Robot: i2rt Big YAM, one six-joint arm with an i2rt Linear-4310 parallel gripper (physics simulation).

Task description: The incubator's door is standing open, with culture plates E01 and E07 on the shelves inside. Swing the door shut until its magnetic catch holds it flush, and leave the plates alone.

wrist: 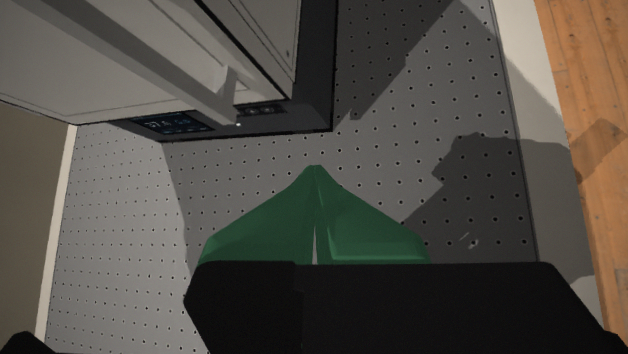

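The incubator stands at the upper left of the wrist view. Its pale door shows its outer face, with a long bar handle slanting down to the right. Beyond the door's dark free edge, a pale outlined face with a small dark spot shows. The door's lower edge sits at a slant to the dark control panel below; how wide its gap is I cannot tell. Plates E01 and E07 do not show. My gripper is shut and empty, its green fingertips below the incubator's lower right corner in the view, apart from door and handle.
A lit display and round buttons are on the incubator's lower front. A grey perforated board lies beneath, with a pale border and a wooden surface at the right. Dark shadows fall across the board.
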